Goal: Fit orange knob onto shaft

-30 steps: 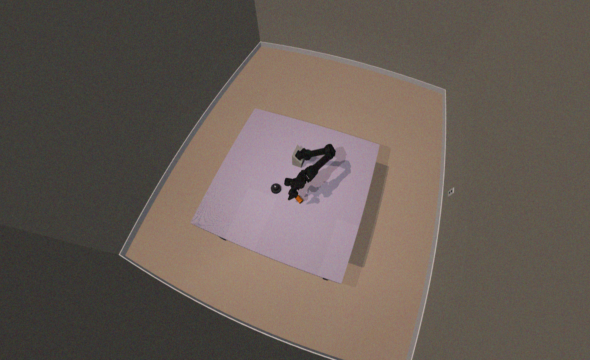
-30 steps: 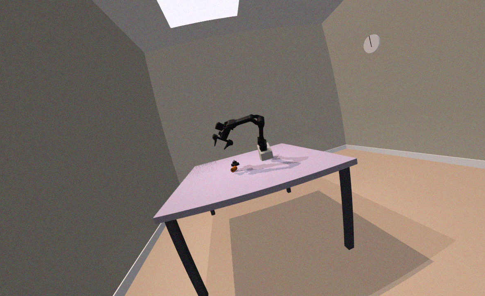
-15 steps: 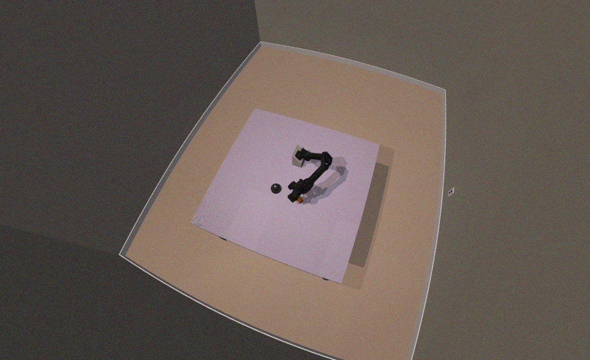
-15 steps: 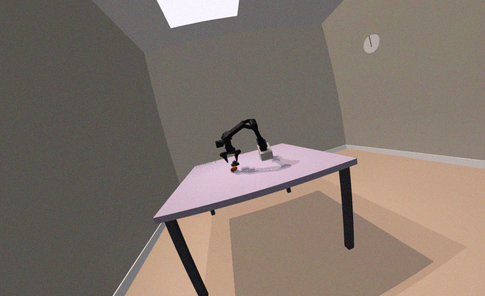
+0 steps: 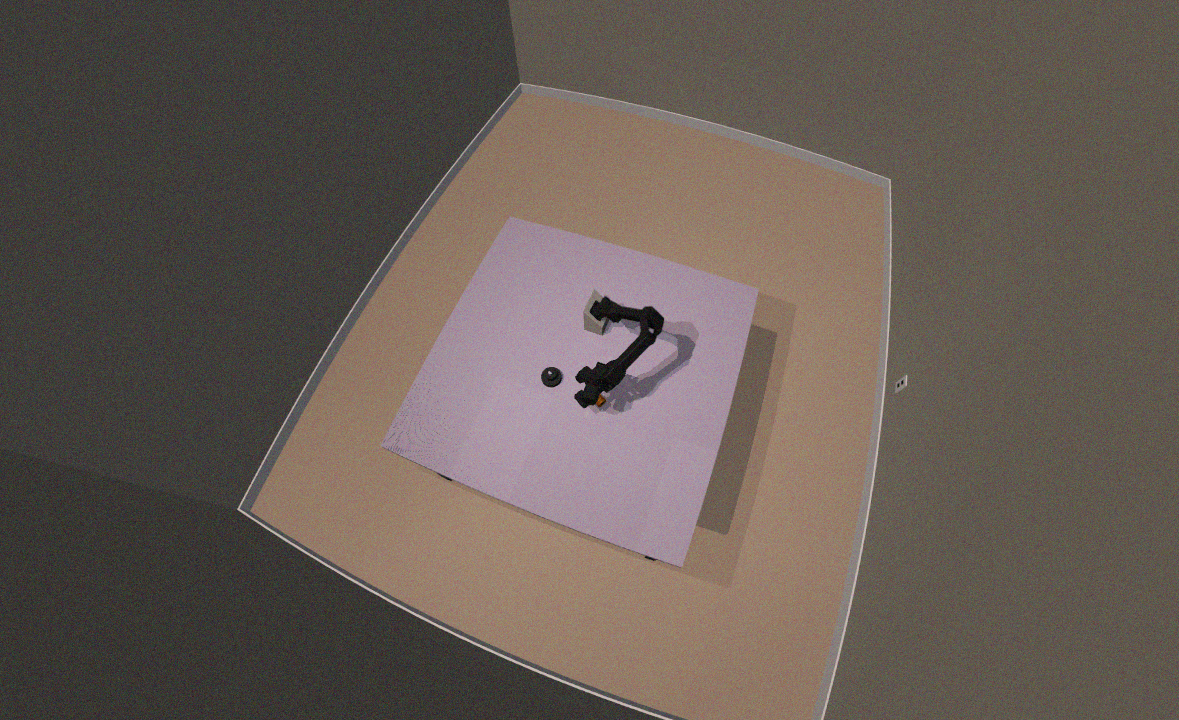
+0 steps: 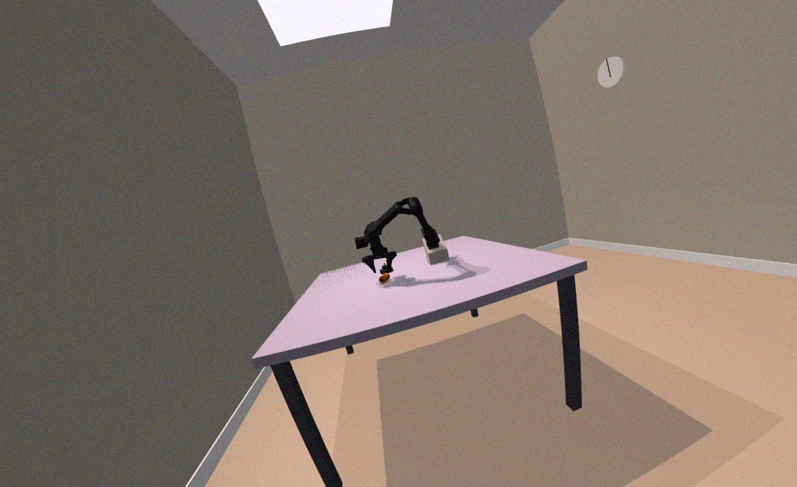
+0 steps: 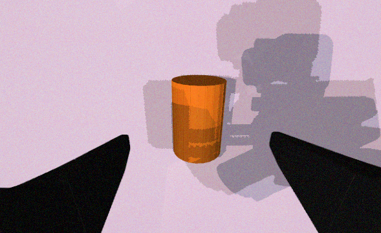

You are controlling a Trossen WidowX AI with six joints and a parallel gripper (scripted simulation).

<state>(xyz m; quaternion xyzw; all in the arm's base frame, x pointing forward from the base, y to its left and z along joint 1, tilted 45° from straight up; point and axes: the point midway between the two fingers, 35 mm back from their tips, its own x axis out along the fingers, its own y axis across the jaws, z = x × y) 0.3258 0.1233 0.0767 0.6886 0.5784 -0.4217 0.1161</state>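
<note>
Right now the orange knob is 30 mm below my gripper tip, 10 mm to the right of it and 10 mm behind it. Round my gripper tip: dark round pedestal (210 mm to the right, 20 mm below, 10 mm behind).
</note>
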